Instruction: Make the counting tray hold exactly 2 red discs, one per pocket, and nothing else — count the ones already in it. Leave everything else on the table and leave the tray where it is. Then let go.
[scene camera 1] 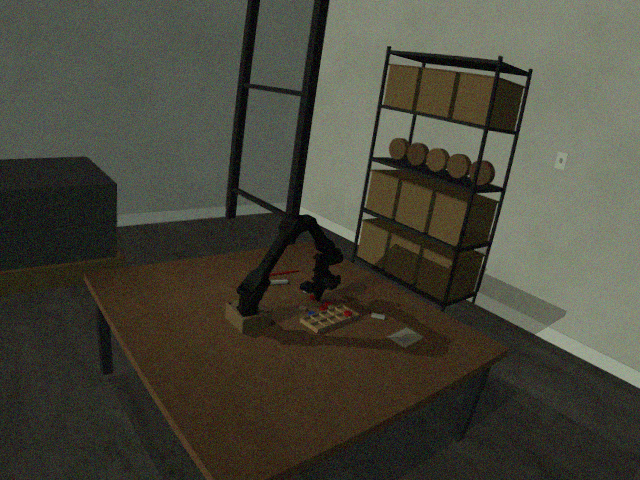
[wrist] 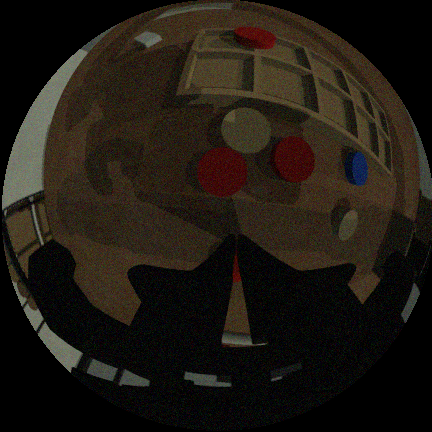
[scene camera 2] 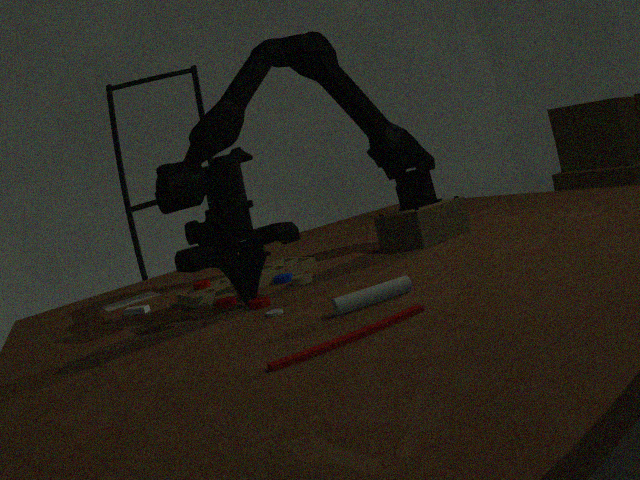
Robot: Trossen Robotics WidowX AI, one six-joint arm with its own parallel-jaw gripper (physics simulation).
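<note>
The wooden counting tray (scene camera 1: 330, 329) (wrist: 282, 97) lies on the table just past my gripper. In the wrist view one red disc (wrist: 254, 36) sits in a far pocket, and the near pockets show empty. Two red discs (wrist: 221, 171) (wrist: 294, 158) and a tan disc (wrist: 245, 130) lie on the table in front of the tray. A blue disc (wrist: 355, 168) (scene camera 2: 282, 278) lies at the tray's near edge. My gripper (wrist: 234, 238) (scene camera 2: 247, 297) (scene camera 1: 316, 295) is down at the table with its fingers shut together. A thin sliver of red (wrist: 236, 271) shows in the gap behind the fingertips. In the second scene view a red disc (scene camera 2: 259, 302) lies right beside the fingertips.
A small tan disc (wrist: 347, 224), a white cylinder (scene camera 2: 371, 295) and a long red rod (scene camera 2: 344, 339) lie on the table near the gripper. A white card (scene camera 1: 406, 336) and a small white block (scene camera 1: 378, 315) lie beyond the tray. A shelf rack (scene camera 1: 461, 61) stands behind the table.
</note>
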